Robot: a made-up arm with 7 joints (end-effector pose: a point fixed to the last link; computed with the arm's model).
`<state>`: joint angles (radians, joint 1 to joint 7).
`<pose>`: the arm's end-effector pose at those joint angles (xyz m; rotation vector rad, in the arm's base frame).
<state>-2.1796 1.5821 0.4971 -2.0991 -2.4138 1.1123 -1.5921</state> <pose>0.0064 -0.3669 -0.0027 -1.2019 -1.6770 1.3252</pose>
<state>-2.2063 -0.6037 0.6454 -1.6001 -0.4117 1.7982 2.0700</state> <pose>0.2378 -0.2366 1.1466 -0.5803 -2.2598 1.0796</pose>
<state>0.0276 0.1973 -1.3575 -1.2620 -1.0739 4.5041 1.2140</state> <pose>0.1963 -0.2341 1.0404 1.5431 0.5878 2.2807</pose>
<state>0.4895 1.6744 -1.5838 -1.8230 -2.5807 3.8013 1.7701</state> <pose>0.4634 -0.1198 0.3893 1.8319 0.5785 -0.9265</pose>
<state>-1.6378 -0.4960 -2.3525 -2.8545 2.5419 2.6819 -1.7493</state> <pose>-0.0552 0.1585 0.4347 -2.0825 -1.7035 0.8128</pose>
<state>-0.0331 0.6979 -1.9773 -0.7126 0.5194 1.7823 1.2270</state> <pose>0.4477 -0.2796 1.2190 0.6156 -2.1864 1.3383</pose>
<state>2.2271 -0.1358 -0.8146 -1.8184 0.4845 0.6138 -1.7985</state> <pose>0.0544 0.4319 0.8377 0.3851 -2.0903 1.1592</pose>
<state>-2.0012 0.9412 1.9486 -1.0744 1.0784 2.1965 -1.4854</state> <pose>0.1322 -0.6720 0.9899 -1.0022 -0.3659 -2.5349</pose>
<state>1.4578 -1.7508 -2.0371 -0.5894 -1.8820 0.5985 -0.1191</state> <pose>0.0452 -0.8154 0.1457 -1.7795 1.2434 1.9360</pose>
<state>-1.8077 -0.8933 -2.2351 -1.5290 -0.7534 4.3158 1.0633</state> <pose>-0.1173 0.5742 0.7062 -0.6835 -0.5406 0.3156</pose>
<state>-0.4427 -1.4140 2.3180 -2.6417 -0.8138 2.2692 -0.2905</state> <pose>-0.0312 0.2855 0.1881 -0.0029 1.1864 -0.2709</pose>
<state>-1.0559 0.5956 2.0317 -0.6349 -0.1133 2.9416 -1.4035</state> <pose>0.2999 -0.3219 1.2249 0.9314 0.5026 2.6440</pose>
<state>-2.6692 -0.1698 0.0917 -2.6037 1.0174 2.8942 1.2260</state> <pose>-0.3401 -0.0960 0.7145 2.0955 2.0353 -0.8983</pose>
